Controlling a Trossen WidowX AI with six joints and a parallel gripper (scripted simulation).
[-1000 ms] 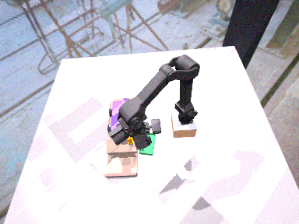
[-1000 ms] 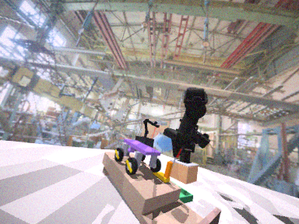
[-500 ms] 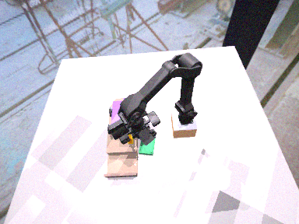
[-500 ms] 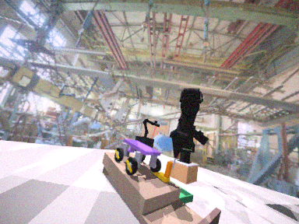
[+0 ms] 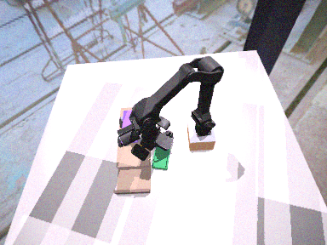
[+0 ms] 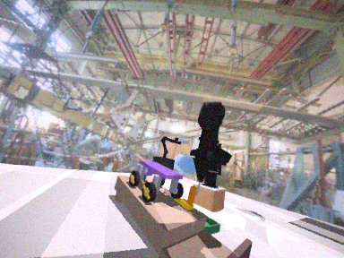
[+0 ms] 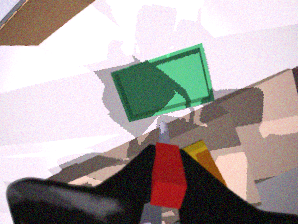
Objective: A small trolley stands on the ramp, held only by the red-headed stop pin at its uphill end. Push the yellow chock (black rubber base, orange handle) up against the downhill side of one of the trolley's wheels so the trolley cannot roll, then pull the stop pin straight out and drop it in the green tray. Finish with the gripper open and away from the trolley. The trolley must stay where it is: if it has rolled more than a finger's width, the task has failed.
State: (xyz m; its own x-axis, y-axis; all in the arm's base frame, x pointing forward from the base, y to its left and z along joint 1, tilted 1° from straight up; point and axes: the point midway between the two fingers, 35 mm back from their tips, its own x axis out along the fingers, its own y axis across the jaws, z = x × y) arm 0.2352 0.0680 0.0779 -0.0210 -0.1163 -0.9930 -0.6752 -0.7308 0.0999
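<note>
Right now my gripper tip is right at the red-headed stop pin. Round my gripper tip: green tray (2 cm behind, 14 cm below); yellow chock (6 cm ahead, 1 cm to the right, 5 cm below); purple trolley (9 cm ahead, 11 cm to the right, 2 cm below).
</note>
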